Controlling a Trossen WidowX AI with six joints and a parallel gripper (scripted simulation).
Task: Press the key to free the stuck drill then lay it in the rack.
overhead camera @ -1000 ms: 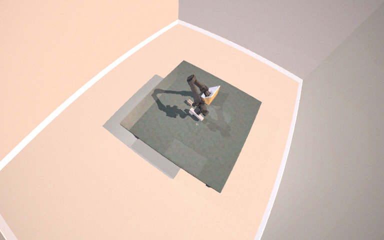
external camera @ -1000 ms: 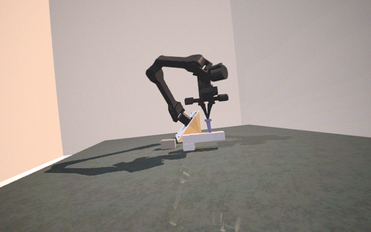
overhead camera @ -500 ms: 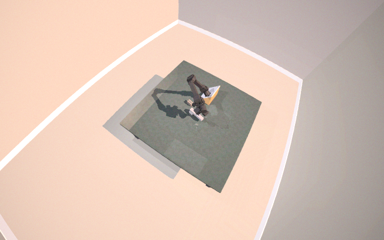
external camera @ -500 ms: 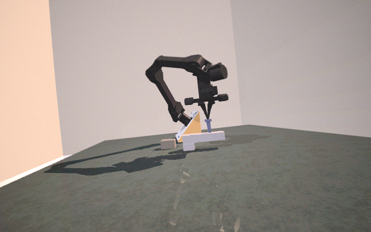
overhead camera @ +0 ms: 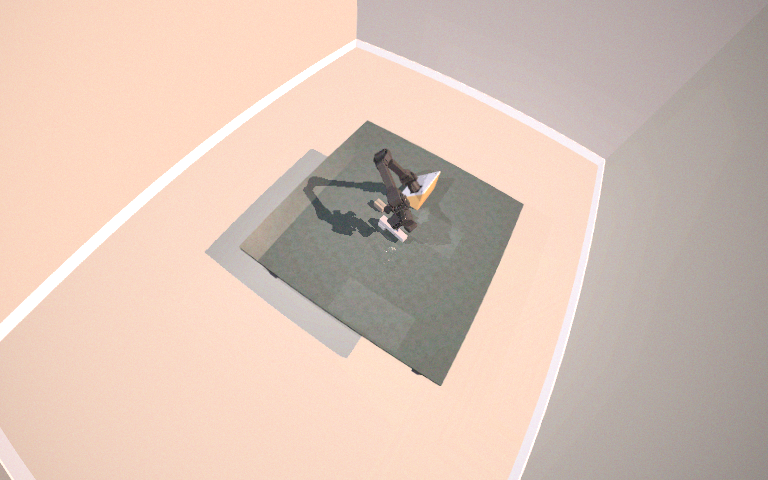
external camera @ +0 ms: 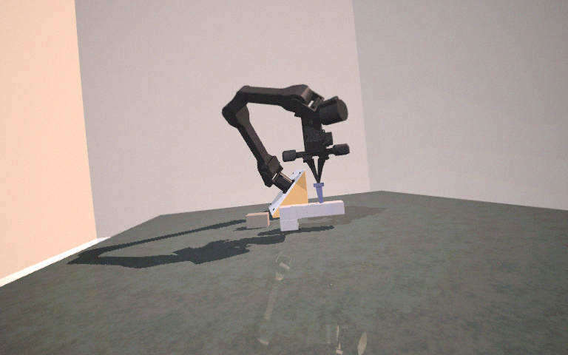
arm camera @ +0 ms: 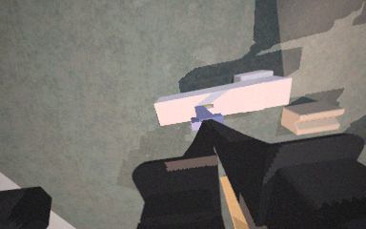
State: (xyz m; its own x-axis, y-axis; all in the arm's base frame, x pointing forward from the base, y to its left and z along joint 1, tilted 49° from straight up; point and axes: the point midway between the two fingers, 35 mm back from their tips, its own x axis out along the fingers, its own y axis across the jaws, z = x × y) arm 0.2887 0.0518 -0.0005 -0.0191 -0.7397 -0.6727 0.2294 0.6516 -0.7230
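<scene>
Right now the key is 3 cm below my gripper tip. The rest, counted from my gripper tip: rack: 12 cm behind, 18 cm to the right, 11 cm below; drill: 2 cm behind, 5 cm to the right, 8 cm below; housing block: 1 cm behind, 3 cm to the right, 9 cm below.
</scene>
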